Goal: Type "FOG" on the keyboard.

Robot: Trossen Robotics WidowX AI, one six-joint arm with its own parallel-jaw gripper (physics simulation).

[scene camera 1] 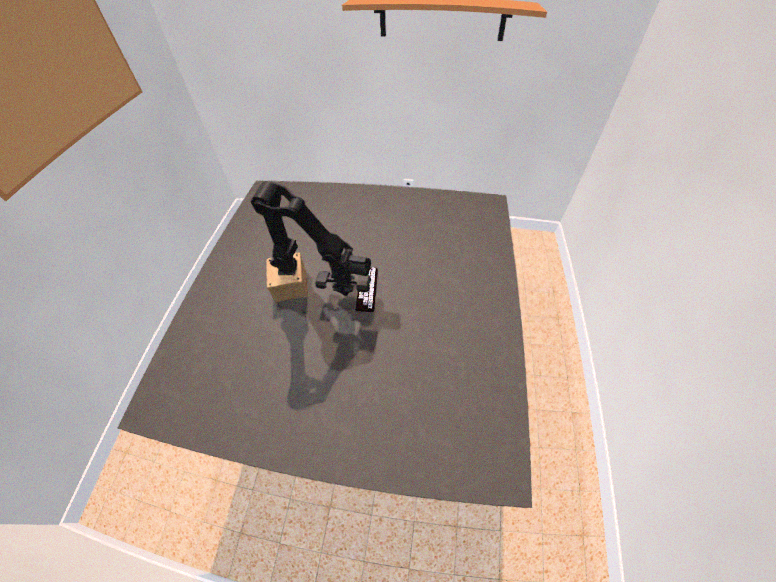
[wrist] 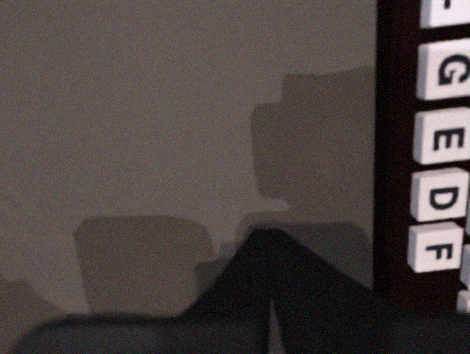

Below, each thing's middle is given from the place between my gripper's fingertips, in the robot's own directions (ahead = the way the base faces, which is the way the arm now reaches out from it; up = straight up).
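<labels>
The black keyboard (wrist: 399,37) is 70 mm ahead of my hand and 30 mm to the left of it, and the D key (wrist: 432,192) is 10 mm to the left of my hand and 50 mm ahead of it. As for the F key (wrist: 431,247), my hand's 50 mm short of that one and 10 mm to the left of it.
</labels>
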